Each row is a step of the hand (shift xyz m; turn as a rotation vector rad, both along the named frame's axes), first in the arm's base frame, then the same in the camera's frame.
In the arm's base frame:
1: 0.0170 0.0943 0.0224 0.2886 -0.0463 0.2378
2: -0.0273 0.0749 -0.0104 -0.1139 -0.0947 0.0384
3: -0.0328 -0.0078 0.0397 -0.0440 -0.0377 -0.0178
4: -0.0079 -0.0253 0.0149 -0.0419 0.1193 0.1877
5: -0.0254 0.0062 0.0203 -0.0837 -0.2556 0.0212
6: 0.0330 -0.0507 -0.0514 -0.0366 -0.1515 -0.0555
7: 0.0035 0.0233 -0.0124 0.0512 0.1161 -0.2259
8: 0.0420 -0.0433 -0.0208 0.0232 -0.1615 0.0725
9: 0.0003 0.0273 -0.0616 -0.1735 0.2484 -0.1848
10: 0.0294 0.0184 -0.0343 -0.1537 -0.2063 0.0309
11: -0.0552 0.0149 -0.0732 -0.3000 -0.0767 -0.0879
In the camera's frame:
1: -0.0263 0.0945 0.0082 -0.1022 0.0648 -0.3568
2: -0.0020 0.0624 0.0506 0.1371 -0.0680 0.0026
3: 0.0493 0.0106 -0.0131 0.0364 -0.0418 0.0245
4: 0.0206 -0.0161 -0.0156 0.1006 0.1902 -0.0700
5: 0.0297 0.0145 0.0020 0.1443 -0.2197 -0.0608
6: -0.0406 -0.0682 0.0002 0.0399 -0.1604 0.0064
7: -0.0152 0.0154 0.0156 -0.1877 0.0037 0.1786
8: -0.0341 -0.0480 -0.0247 0.0593 -0.1124 -0.1254
9: -0.0389 -0.0029 0.0550 -0.0161 0.1400 0.3257
10: -0.0464 0.0013 0.0150 0.1941 -0.1713 -0.0098
11: 0.0038 -0.0193 0.0908 0.2199 -0.1083 0.2086

